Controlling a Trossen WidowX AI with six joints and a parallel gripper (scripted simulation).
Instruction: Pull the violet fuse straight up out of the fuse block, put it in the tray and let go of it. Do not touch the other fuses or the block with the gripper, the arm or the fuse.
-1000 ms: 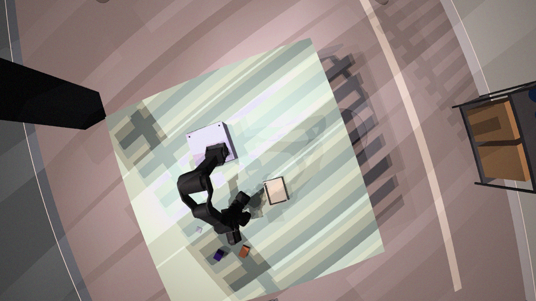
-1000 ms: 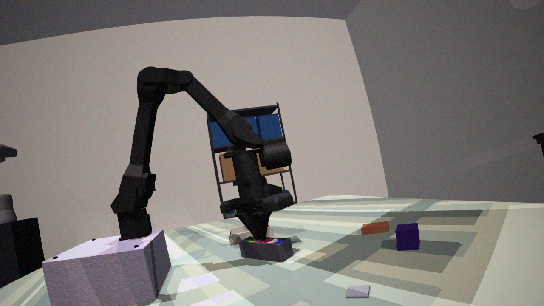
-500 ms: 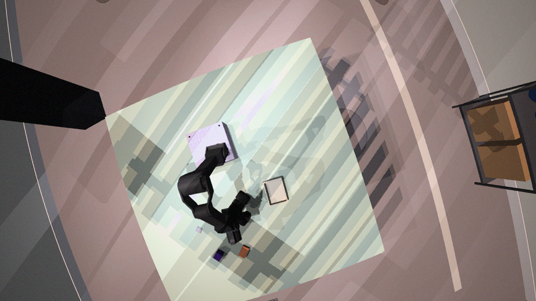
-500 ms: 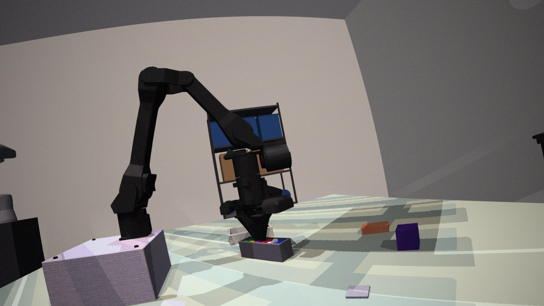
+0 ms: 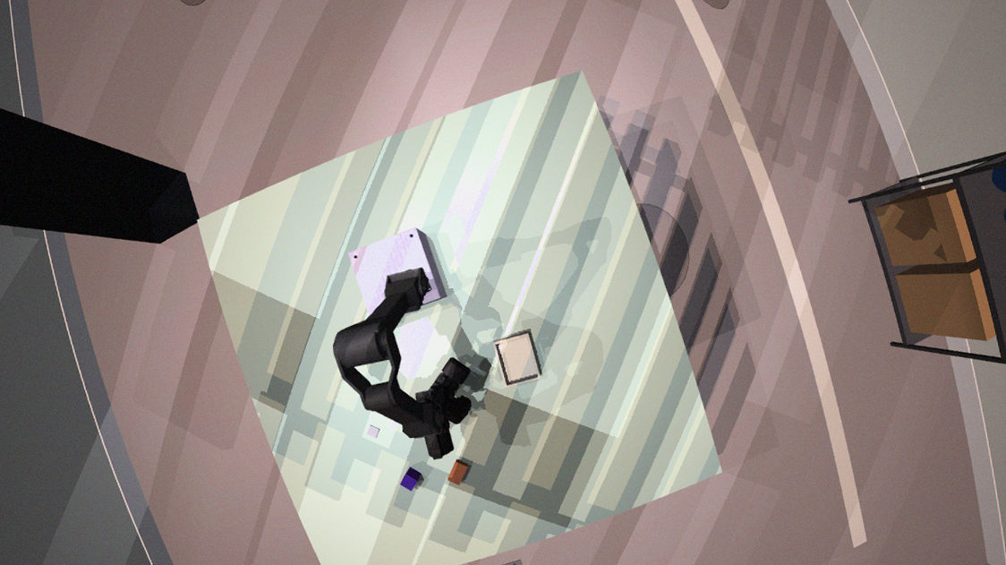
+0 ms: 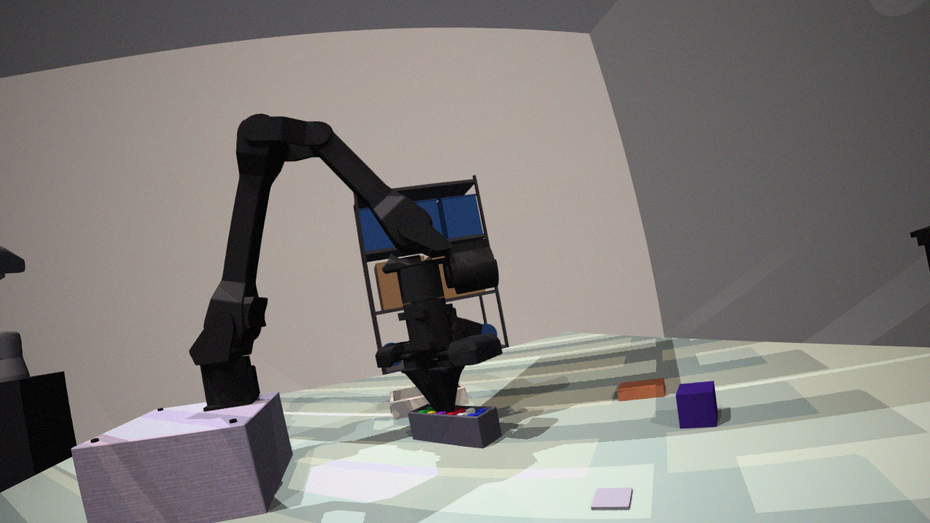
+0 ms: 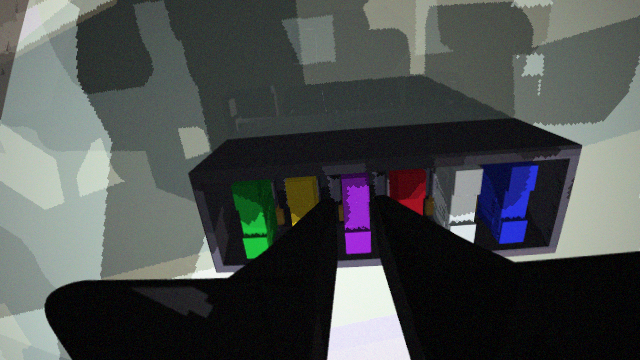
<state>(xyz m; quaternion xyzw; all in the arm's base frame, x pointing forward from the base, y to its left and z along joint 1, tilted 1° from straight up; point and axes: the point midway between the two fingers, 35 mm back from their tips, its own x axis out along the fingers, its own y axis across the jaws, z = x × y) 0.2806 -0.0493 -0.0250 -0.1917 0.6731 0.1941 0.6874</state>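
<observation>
Right now my gripper tip is 1 cm above the violet fuse. The rest, counted from my gripper tip: green fuse: 3 cm to the left, 2 cm behind, 1 cm below; yellow fuse: 1 cm to the left, 1 cm below, 1 cm behind; red fuse: 2 cm to the right, 1 cm below, 1 cm ahead.
</observation>
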